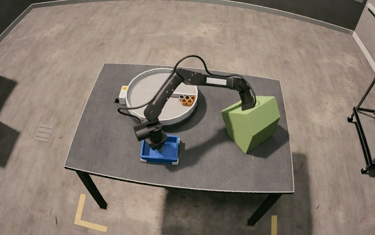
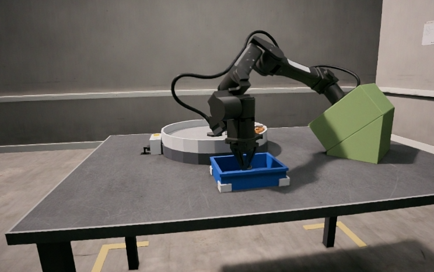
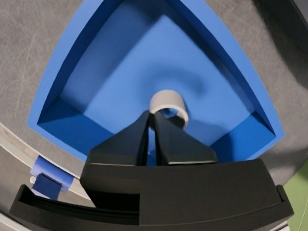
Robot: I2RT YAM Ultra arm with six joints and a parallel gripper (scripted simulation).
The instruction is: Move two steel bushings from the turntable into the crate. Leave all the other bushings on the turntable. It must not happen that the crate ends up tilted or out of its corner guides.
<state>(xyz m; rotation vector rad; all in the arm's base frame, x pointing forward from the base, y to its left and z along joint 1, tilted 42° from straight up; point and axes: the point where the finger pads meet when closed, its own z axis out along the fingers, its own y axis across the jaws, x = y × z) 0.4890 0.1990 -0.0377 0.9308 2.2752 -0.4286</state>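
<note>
The blue crate is 1 cm behind my hand, 1 cm to the right of it and 1 cm below it. Round my hand: round turntable 1 cm behind, 36 cm to the right, 2 cm above.
</note>
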